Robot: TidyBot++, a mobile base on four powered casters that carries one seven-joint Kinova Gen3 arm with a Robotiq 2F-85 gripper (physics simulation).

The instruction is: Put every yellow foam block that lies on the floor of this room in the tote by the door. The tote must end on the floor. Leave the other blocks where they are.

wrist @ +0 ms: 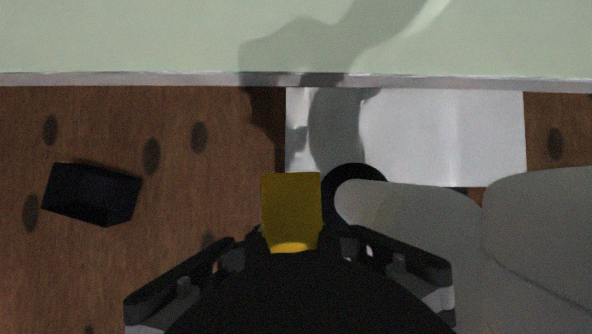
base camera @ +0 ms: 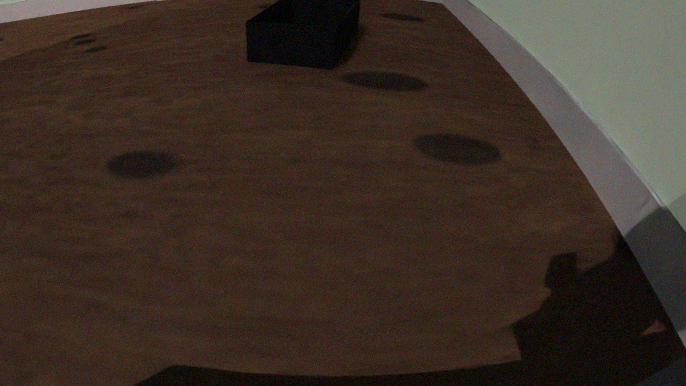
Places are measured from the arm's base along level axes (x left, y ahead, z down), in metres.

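Pixels of known places: gripper, fingertip midpoint: (wrist: 291,226); arm's base, link origin: (wrist: 355,200).
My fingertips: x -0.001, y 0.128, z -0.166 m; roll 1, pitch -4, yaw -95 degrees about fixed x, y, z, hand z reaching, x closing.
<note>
Ahead of a thing's pixels: the offset from my fingertips to its top centre.
A yellow foam block @(dx -0.010, dy +0.000, dz -0.047 m) (wrist: 291,210) is held between the fingers of my gripper (wrist: 291,226), which is shut on it, in the lower middle of the wrist view. The black tote @(dx +0.046, dy +0.903, dz +0.463 m) (base camera: 295,44) (wrist: 92,194) stands on the brown floor, at the top middle of the base camera view and at the left of the wrist view, apart from the gripper. The inside of the tote is too dark to make out. No yellow block shows on the floor in these views.
A pale green wall (base camera: 615,75) (wrist: 150,40) with a light skirting board (base camera: 565,110) (wrist: 125,79) runs along the right of the base camera view. The robot's white base top (wrist: 410,140) and grey arm (wrist: 420,210) show in the wrist view. Dark round spots mark the floor.
</note>
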